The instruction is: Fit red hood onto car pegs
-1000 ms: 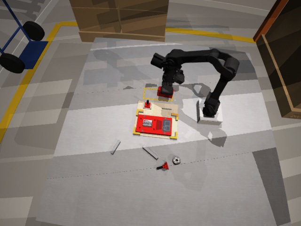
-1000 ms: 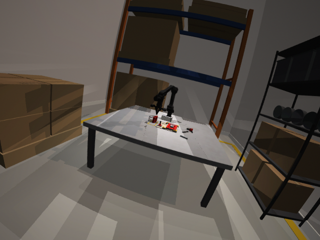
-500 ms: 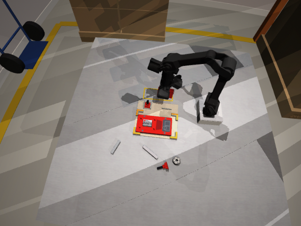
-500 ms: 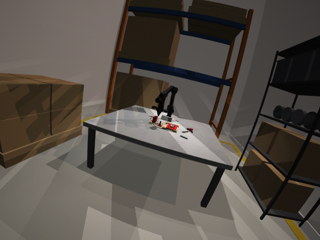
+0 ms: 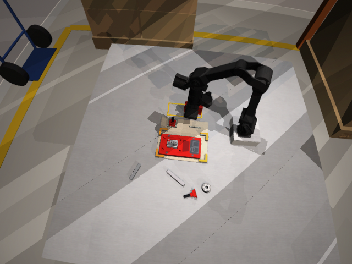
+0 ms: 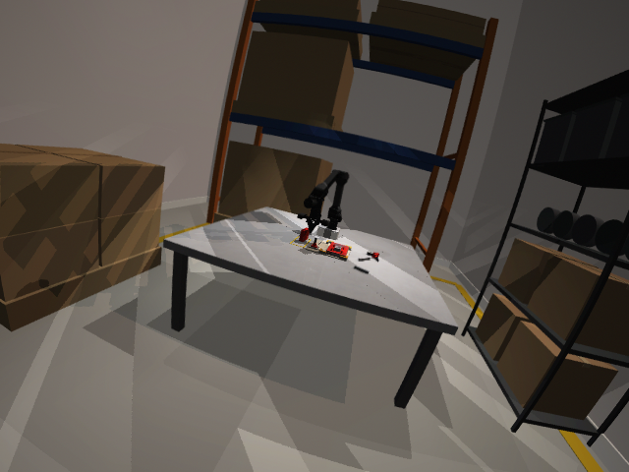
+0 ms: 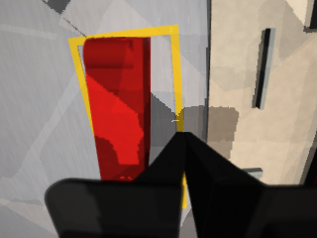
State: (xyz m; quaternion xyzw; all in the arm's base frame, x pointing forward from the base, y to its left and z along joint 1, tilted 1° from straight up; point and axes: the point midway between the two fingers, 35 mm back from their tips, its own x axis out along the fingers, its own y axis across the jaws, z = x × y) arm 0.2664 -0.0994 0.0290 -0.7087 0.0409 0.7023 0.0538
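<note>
The red hood lies 10 mm behind my gripper tip, 30 mm to the right of it and 20 mm below it. The rest, counted from my gripper tip: grey engine block (90 mm ahead, 190 mm to the left, 30 mm below).
</note>
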